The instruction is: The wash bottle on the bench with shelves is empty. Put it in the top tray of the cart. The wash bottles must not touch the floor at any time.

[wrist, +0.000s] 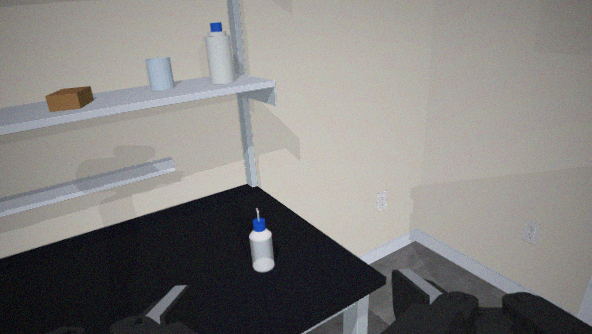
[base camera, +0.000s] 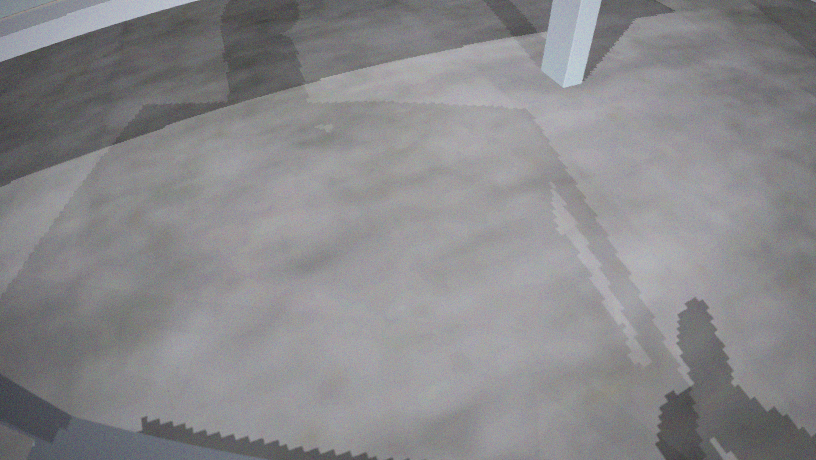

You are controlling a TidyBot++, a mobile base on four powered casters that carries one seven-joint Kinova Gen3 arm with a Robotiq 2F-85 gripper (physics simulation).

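Frame: origin at the arm's base, x ahead, y left, z up, level; centimetres.
Where they show: gripper, fingertip midpoint: (wrist: 294, 300).
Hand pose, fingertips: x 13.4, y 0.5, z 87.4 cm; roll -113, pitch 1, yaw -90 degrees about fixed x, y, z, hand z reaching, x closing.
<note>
After its pixels a point has its place.
A white wash bottle (wrist: 262, 250) {y 7.2, x 79.3, z 43.7 cm} with a blue cap and a thin spout stands upright on the black top of the bench (wrist: 190, 230) {y 32.4, x 103.9, z 36.6 cm}, near its right end, in the wrist view. My gripper (wrist: 294, 300) {y 0.5, x 13.4, z 87.4 cm} is open and empty; its two fingers stand wide apart at the bottom of the wrist view. The bottle stands beyond the fingers and apart from them, between them as seen from the wrist and nearer the left one. The cart does not show in either view.
A shelf (wrist: 120, 102) above the bench holds a brown box (wrist: 69, 99) {y 51.6, x 89.5, z 84.8 cm}, a light blue cup (wrist: 160, 73) {y 34.0, x 108.8, z 87.1 cm} and a larger white bottle (wrist: 220, 59) {y 16.5, x 112.4, z 89.5 cm} with a blue cap. A bench leg (base camera: 562, 48) {y -15.8, x 73.9, z -33.6 cm} shows at the top right of the base camera view.
</note>
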